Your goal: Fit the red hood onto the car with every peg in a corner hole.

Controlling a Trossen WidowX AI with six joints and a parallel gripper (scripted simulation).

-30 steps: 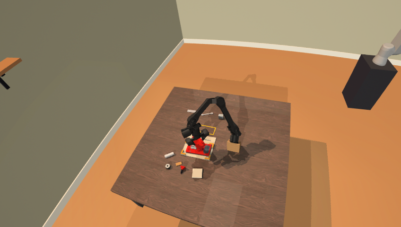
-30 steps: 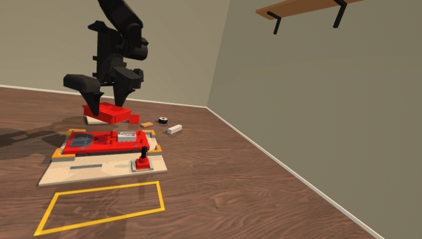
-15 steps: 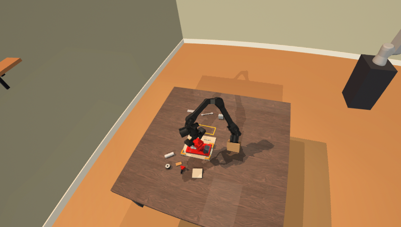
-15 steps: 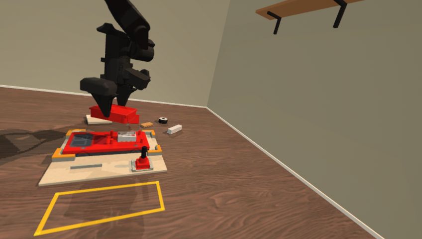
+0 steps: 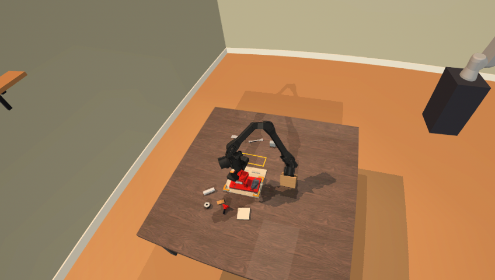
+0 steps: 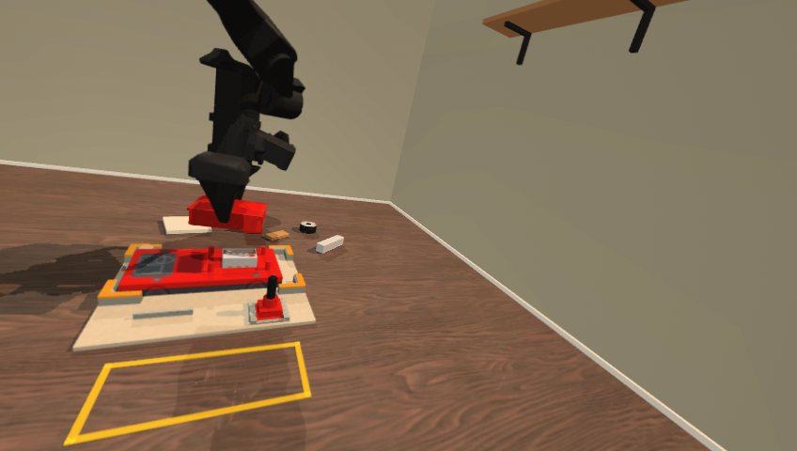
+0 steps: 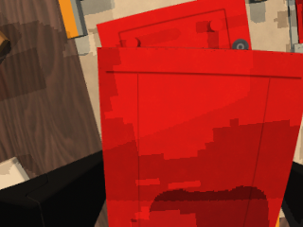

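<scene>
The grey engine block is 80 mm below my gripper tip and 20 mm ahead of it. Round my gripper tip: wooden block 160 mm to the left, 110 mm ahead, 100 mm below; tan jig 90 mm below, 20 mm to the right, 10 mm behind; hood 10 mm above.
</scene>
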